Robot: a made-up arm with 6 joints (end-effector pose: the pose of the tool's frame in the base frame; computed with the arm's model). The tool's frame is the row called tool. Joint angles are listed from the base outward.
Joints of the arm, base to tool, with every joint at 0 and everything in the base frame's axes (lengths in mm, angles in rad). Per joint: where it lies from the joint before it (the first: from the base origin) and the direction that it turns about. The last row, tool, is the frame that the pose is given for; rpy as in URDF.
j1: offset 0.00 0.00 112.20 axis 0 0 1
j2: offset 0.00 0.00 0.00 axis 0.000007 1 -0.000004
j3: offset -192.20 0.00 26.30 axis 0.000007 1 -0.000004
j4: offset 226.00 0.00 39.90 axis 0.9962 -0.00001 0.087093
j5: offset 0.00 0.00 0.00 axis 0.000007 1 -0.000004
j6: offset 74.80 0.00 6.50 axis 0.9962 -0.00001 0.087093
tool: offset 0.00 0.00 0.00 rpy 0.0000 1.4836 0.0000
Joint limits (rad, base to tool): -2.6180..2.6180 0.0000..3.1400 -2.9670..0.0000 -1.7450..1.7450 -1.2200..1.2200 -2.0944..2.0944
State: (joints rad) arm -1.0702 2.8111 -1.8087 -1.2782 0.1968 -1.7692
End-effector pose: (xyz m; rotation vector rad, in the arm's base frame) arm 0.1734 -0.3464 -0.0802 2.1557 -1.5196 0.6029
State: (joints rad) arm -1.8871 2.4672 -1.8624 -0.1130 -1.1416 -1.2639
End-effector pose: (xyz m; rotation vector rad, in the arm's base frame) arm -0.1283 -0.4167 0.1595 -0.2694 -1.4140 2.7886
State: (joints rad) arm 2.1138 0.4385 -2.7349 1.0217 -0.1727 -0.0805
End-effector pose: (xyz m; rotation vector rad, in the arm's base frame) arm 0.2166 -0.3377 0.4062 0.9275 -1.0151 2.8029
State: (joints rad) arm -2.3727 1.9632 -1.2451 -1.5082 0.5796 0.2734
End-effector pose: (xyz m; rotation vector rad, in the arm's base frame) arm -0.2754 -0.2093 0.1220 -1.4899 -1.7069 0.9041
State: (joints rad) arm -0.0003 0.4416 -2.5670 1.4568 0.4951 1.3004
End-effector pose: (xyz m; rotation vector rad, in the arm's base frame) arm -0.3517 0.0356 0.4446 -0.8654 0.4715 2.4386
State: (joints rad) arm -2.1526 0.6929 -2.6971 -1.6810 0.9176 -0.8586
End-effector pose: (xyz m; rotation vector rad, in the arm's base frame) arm 0.1101 0.2753 0.4798 -1.1305 0.4582 1.6545
